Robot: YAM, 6 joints.
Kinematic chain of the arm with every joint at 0, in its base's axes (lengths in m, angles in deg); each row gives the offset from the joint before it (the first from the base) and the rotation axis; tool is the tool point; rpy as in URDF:
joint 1: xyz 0 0 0.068 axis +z
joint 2: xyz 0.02 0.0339 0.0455 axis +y
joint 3: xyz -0.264 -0.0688 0 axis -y
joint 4: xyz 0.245 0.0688 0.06 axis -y
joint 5: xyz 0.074 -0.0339 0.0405 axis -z
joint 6: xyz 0.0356 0 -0.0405 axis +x
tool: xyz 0 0 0 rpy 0 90 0
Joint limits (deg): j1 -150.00..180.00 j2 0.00..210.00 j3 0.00..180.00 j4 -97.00..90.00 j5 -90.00..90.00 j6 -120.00..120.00
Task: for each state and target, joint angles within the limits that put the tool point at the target. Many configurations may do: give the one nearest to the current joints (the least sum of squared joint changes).
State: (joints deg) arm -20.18 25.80 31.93 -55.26 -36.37 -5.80
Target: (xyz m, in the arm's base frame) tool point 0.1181 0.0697 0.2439
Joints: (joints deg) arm 20.37 42.00 35.76 -46.13 -42.89 -5.80
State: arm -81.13 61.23 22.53 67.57 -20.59 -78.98
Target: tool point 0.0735 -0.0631 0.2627
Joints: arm -52.01 30.02 0.73 83.73 -32.42 -78.98
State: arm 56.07 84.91 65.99 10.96 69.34 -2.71
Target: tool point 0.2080 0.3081 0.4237
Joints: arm 60.97 92.71 86.22 15.93 65.38 -2.71
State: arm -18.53 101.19 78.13 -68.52 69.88 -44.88
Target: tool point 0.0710 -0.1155 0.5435
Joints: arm -43.77 66.83 110.59 -61.51 74.41 -44.88
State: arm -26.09 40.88 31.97 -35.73 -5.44 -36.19
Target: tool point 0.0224 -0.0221 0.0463
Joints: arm -38.95 74.83 0.00 -37.52 5.00 -36.19
